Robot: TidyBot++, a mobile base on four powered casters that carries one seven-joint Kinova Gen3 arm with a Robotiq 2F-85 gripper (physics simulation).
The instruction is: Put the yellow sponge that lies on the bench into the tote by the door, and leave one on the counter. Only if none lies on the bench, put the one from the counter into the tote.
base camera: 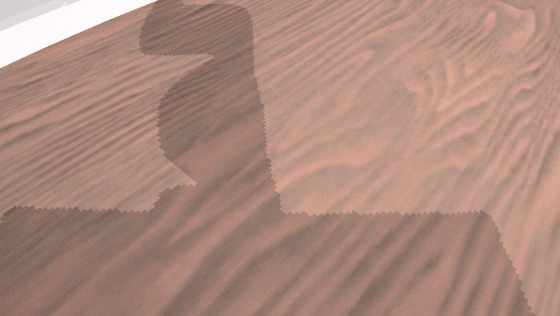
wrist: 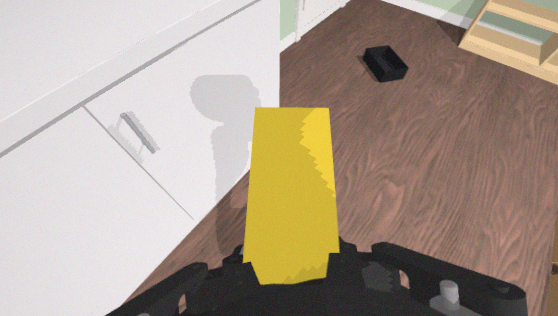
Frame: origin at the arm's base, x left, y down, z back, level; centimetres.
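Seen in the pictures: gripper, between the fingertips: [wrist: 288, 247].
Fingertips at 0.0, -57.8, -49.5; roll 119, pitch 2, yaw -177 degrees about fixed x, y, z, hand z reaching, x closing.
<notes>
Pixels of each thing's top centre, then the offset from my fingertips to it, as dx, dy, dz. Level surfaces: height alone.
- yellow sponge, centre of its top: [wrist: 293, 171] -0.2, -6.7, -2.3
- black tote, centre of its top: [wrist: 386, 57] -90.6, +87.4, -148.8
- white counter, height of its surface: dy +6.4
- wooden floor, height of its surface: dy +97.4
The yellow sponge [wrist: 292, 185] stands out from between the fingers in the middle of the wrist view. My gripper [wrist: 288, 247] is shut on it at its near end and holds it up in the air. The black tote [wrist: 385, 64] stands on the floor at the upper right of the wrist view, near the white door [wrist: 317, 14], well beyond the sponge. The white counter [wrist: 75, 35] shows at the left of the wrist view. The bench cannot be made out for certain in either view. The base camera view shows neither the gripper nor the sponge.
A white cabinet front with a grey handle [wrist: 138, 133] fills the left of the wrist view. A light wooden shelf unit [wrist: 510, 65] stands at the upper right. In the base camera view the wooden floor [base camera: 400, 150] carries the robot's shadow, and a white edge [base camera: 45, 37] crosses the upper left.
</notes>
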